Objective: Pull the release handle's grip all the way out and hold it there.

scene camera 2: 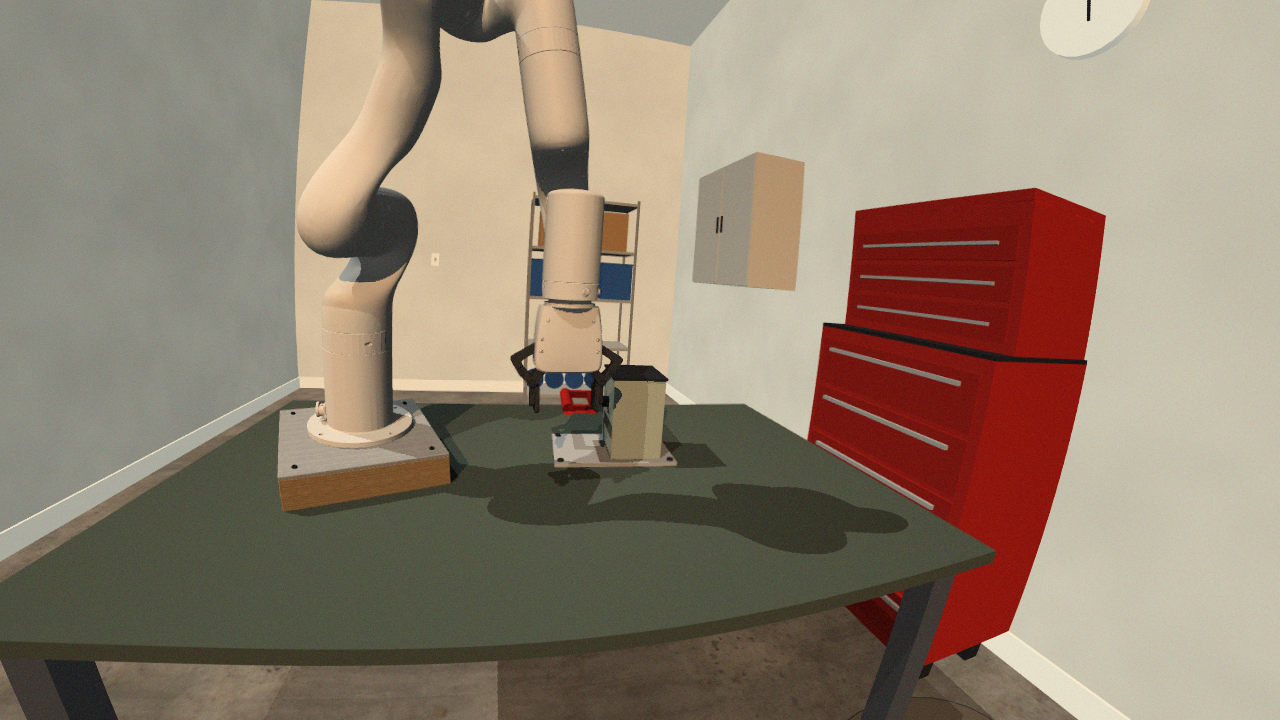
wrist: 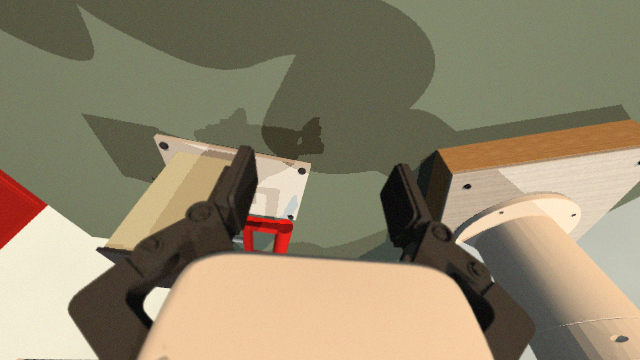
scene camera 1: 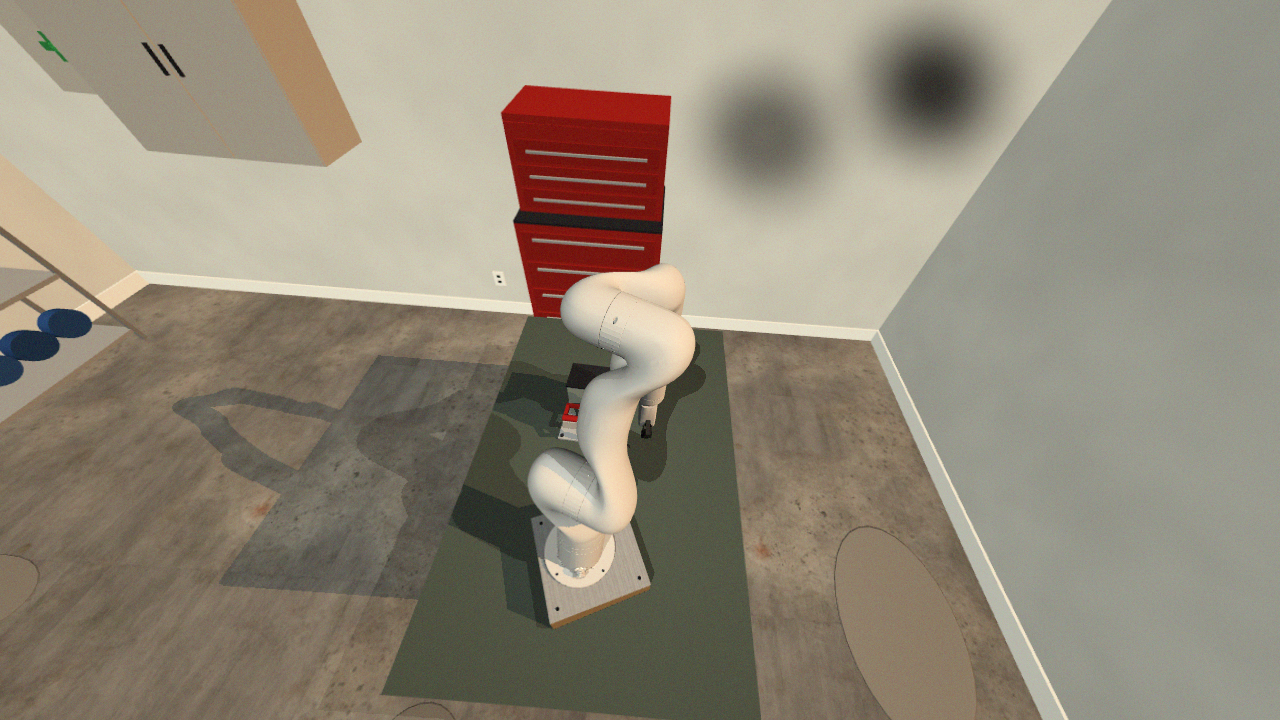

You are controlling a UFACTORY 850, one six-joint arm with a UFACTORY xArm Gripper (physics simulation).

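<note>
The release handle's red frame-shaped grip (scene camera 1: 571, 407) (scene camera 2: 565, 401) (wrist: 281, 240) stands out from the side of a beige box with a dark top (scene camera 1: 588, 374) (scene camera 2: 637, 417) (wrist: 159, 205), above a pale base plate (scene camera 2: 572, 454) (wrist: 280, 175). A short piece of metal rod shows beside the grip in the wrist view. My gripper (scene camera 1: 646, 431) (scene camera 2: 566, 406) (wrist: 323, 171) is open and empty. In scene camera 1 it hangs to the right of the grip, apart from it. In the wrist view the grip shows near the left finger, its lower edge hidden by the gripper body.
The arm's base block (scene camera 1: 595, 595) (scene camera 2: 362, 474) (wrist: 540, 150) stands on the green table (scene camera 1: 680, 644) (scene camera 2: 447, 573) (wrist: 525, 60). A red tool cabinet (scene camera 1: 590, 134) (scene camera 2: 1038, 429) stands beyond the table's end. A wall cabinet (scene camera 1: 223, 80) (scene camera 2: 774, 223) and a shelf rack (scene camera 2: 636, 268) are farther off.
</note>
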